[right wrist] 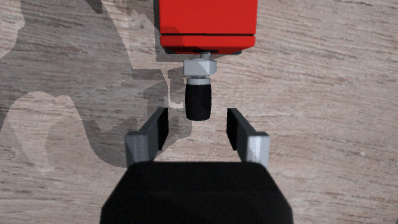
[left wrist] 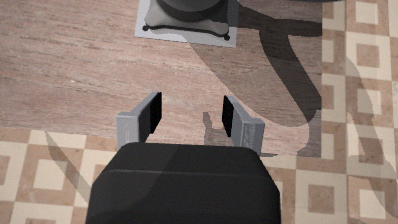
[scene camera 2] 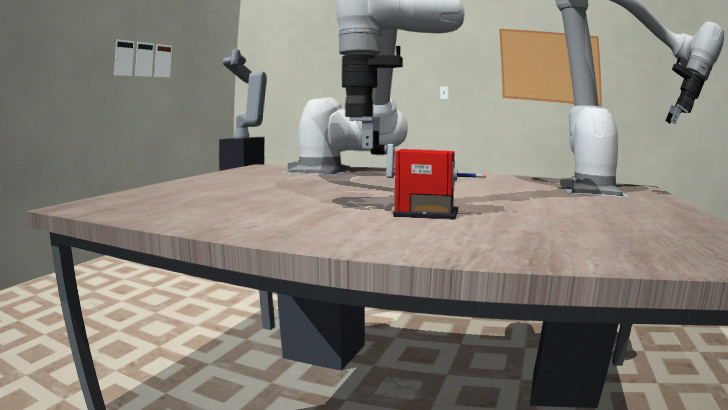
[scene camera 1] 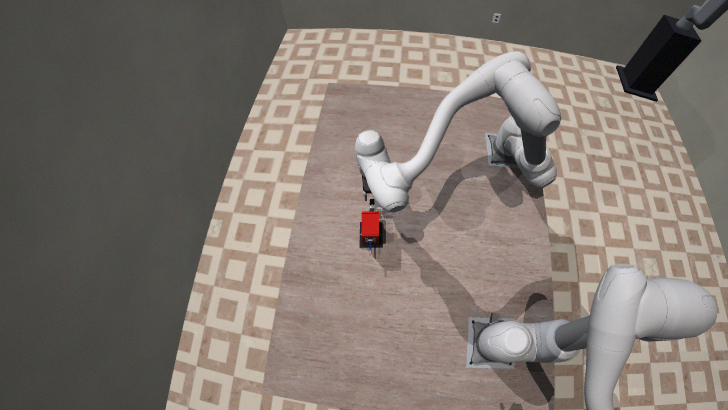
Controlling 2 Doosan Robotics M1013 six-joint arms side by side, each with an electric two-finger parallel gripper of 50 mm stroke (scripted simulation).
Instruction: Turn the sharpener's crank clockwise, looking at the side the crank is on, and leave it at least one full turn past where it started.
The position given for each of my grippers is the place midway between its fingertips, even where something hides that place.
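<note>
I can see my left gripper (scene camera 2: 670,122), and the left wrist view has it too (left wrist: 192,106). My right gripper (scene camera 2: 370,147) is visible as well, and it appears again in the right wrist view (right wrist: 197,120). There is also a black knob (right wrist: 198,98).
</note>
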